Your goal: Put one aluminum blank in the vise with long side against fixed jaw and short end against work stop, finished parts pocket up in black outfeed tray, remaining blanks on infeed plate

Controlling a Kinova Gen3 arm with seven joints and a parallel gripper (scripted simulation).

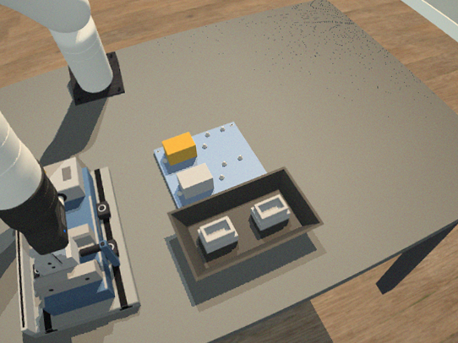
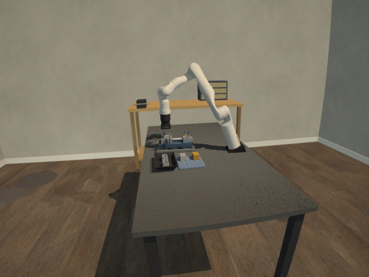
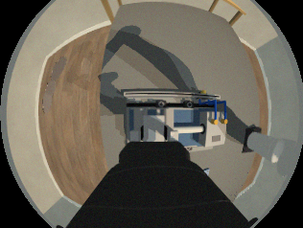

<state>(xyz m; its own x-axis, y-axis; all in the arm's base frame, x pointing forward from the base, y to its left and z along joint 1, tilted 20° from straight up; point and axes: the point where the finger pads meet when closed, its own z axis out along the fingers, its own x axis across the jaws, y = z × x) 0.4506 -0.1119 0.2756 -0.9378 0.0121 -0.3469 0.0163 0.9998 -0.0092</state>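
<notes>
Right now my hand is 7 cm past the vise, 1 cm to the right of it and 9 cm above it. From my hand the other things lie so: yellow brass blank: 20 cm behind, 25 cm to the left, 10 cm below; plain gray blank: 11 cm behind, 26 cm to the left, 10 cm below.
</notes>
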